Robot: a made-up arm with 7 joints. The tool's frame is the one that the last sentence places.
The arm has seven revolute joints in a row. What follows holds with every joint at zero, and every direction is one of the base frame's.
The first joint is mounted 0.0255 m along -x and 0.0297 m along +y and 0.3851 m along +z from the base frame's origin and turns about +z.
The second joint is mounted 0.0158 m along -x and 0.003 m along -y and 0.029 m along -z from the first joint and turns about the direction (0, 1, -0.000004).
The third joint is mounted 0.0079 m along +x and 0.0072 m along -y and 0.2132 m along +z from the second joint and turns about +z.
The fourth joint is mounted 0.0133 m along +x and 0.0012 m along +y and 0.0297 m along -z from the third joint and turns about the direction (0, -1, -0.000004).
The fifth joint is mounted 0.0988 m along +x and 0.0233 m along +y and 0.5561 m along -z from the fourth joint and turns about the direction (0, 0.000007, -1).
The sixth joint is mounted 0.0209 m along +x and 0.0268 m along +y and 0.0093 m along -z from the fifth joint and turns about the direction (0, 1, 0.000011).
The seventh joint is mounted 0.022 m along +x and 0.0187 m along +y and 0.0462 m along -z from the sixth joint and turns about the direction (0, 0.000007, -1).
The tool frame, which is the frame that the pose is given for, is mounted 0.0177 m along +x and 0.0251 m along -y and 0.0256 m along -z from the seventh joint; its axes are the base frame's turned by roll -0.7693, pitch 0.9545 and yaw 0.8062 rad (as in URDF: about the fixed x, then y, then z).
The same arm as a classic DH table. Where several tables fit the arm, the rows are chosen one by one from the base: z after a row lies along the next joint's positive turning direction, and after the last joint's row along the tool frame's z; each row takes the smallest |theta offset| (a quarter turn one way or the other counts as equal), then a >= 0, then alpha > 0; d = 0 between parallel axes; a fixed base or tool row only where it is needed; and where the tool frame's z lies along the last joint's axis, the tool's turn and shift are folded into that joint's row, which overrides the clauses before.
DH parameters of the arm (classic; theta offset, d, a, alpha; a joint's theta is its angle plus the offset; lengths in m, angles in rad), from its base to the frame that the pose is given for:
base (fixed): -0.8613 0.0000 -0.0391 0.0000
joint 1: 0.8613 0.3561 -0.0158 -1.5708
joint 2: 0.0000 -0.0102 0.0079 1.5708
joint 3: 0.0000 0.1835 0.0133 1.5708
joint 4: 0.0000 -0.0245 0.0988 1.5708
joint 5: 0.0000 0.5654 0.0209 1.5708
joint 6: 0.0000 0.0455 0.0220 -1.5708
joint 7: -0.1059 0.0596 0.0149 1.9990
tool (fixed): 1.1130 -0.0295 0.0000 0.0000

